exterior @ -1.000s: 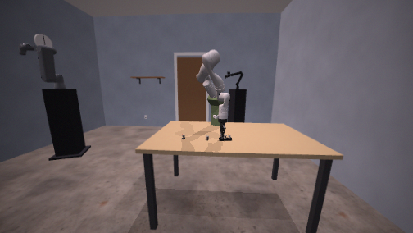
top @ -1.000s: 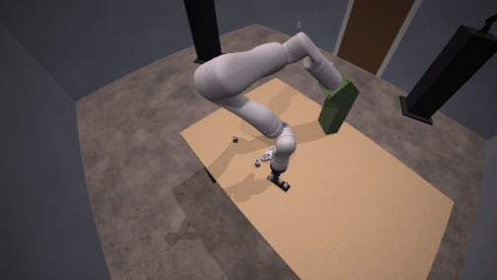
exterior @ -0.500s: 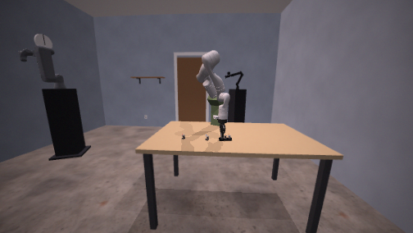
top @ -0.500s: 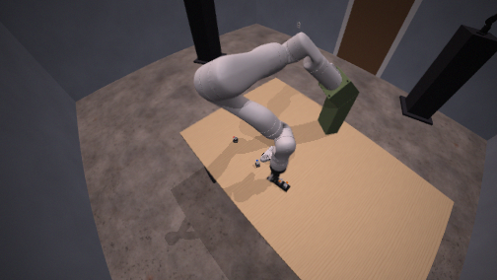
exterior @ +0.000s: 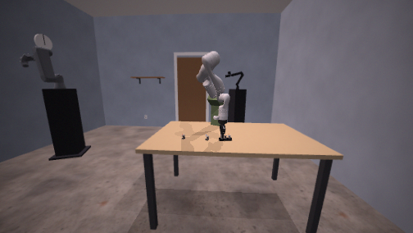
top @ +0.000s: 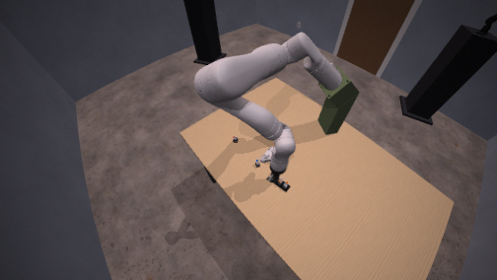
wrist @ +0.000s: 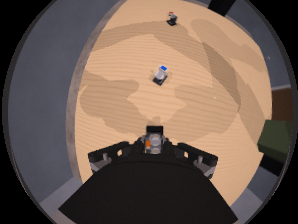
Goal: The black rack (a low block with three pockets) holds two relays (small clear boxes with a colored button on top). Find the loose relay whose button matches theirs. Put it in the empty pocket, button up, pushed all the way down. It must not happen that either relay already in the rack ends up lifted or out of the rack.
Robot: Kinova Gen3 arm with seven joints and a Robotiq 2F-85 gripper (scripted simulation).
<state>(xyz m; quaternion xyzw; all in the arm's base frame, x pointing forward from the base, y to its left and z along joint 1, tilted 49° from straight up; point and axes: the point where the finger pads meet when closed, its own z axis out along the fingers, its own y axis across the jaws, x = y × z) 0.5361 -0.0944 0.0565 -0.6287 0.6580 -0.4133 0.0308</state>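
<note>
Right now my hand is 10 mm short of the rack, 30 mm to the right of it and 30 mm above it.
</note>
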